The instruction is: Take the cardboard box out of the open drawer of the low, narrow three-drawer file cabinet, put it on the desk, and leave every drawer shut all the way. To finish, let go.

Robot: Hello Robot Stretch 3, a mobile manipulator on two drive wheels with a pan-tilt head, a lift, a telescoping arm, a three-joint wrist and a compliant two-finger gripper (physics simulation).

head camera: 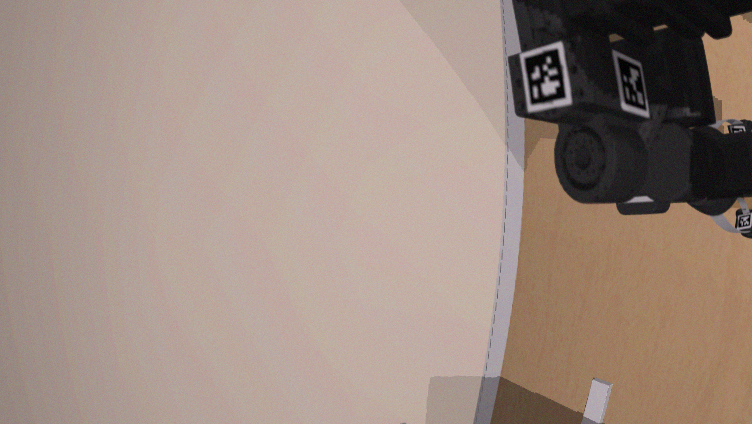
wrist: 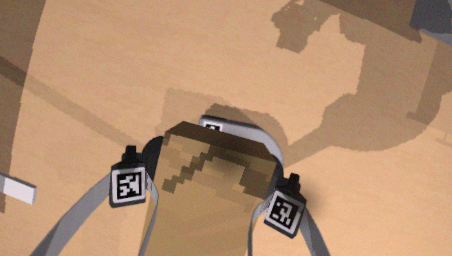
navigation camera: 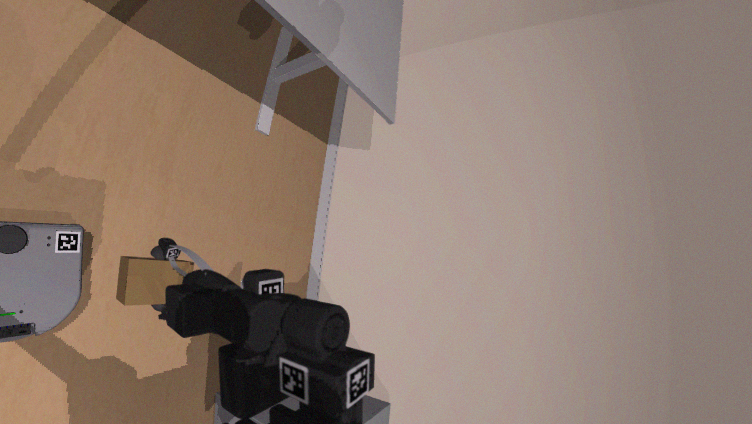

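The cardboard box (navigation camera: 142, 281) (wrist: 200, 210) is between the two fingers of my gripper (navigation camera: 162, 279) (wrist: 212, 164), which is shut on it. The box is held up over the wooden floor, apart from the desk. In the head camera view part of my gripper shows at the right edge, and the box is out of sight. The grey desk (navigation camera: 363, 52) shows at the top of the navigation camera view, with a leg and foot below it. The file cabinet and its drawers cannot be made out for certain in any view.
My base (navigation camera: 42, 273) is at the left of the navigation camera view. A pale wall (head camera: 263, 210) (navigation camera: 526, 210) with a baseboard (head camera: 513, 237) (navigation camera: 326, 194) runs beside my arm. The desk's foot (head camera: 597, 400) (navigation camera: 264, 122) (wrist: 19, 190) sticks out over the floor. A grey surface (navigation camera: 378, 410) shows partly beneath my arm.
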